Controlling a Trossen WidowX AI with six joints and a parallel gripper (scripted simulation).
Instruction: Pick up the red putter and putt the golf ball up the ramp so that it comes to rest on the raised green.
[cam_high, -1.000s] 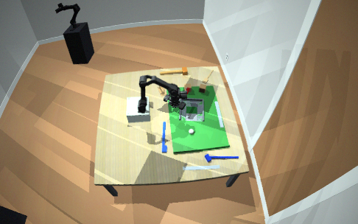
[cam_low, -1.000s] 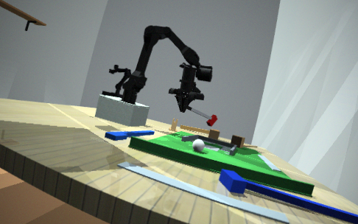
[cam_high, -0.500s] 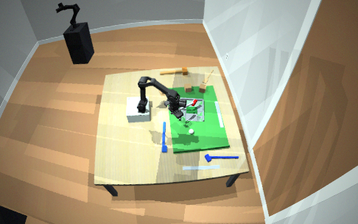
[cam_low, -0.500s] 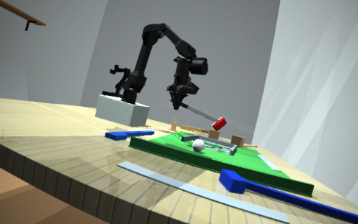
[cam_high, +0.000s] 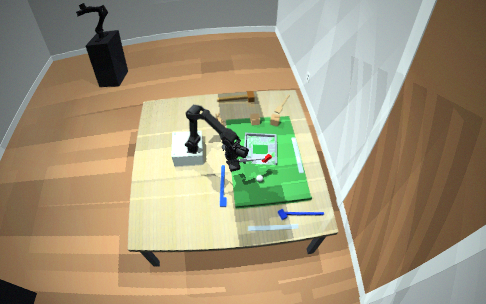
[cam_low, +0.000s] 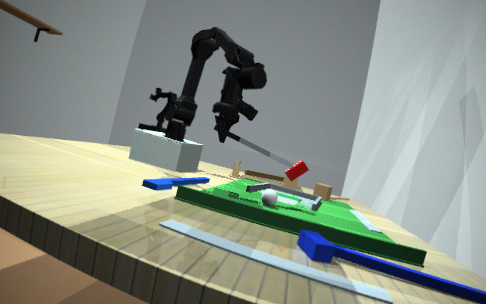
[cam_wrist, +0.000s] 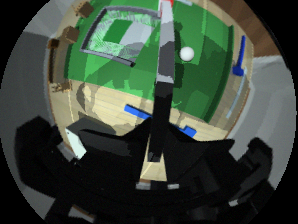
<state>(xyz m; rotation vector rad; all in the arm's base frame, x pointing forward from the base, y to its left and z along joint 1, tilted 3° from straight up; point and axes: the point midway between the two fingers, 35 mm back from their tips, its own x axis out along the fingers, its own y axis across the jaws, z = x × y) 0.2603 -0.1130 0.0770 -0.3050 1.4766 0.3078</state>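
Right now the red putter is 110 mm ahead of my gripper tip and 50 mm to the left of it. The rest, counted from my gripper tip: white golf ball 180 mm ahead, 110 mm below, 10 mm to the right; green mat 210 mm ahead, 180 mm to the left, 130 mm below.
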